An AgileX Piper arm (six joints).
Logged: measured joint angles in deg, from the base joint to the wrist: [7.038 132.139 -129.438 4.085 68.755 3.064]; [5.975 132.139 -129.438 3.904 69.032 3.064]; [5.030 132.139 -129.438 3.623 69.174 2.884]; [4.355 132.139 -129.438 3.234 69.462 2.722]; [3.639 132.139 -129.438 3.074 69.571 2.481]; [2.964 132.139 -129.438 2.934 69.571 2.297]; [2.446 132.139 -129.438 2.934 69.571 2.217]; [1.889 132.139 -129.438 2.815 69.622 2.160]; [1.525 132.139 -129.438 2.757 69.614 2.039]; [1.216 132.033 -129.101 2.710 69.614 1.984]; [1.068 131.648 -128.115 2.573 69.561 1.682]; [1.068 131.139 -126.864 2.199 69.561 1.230]
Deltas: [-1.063 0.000 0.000 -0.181 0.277 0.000]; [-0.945 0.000 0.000 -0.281 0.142 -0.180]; [-0.675 0.000 0.000 -0.389 0.288 -0.162]; [-0.716 0.000 0.000 -0.160 0.109 -0.241]; [-0.675 0.000 0.000 -0.140 0.000 -0.184]; [-0.518 0.000 0.000 0.000 0.000 -0.080]; [-0.557 0.000 0.000 -0.119 0.051 -0.057]; [-0.364 0.000 0.000 -0.058 -0.008 -0.121]; [-0.309 -0.106 0.337 -0.047 0.000 -0.055]; [-0.148 -0.385 0.986 -0.137 -0.053 -0.302]; [0.000 -0.509 1.251 -0.374 0.000 -0.452]
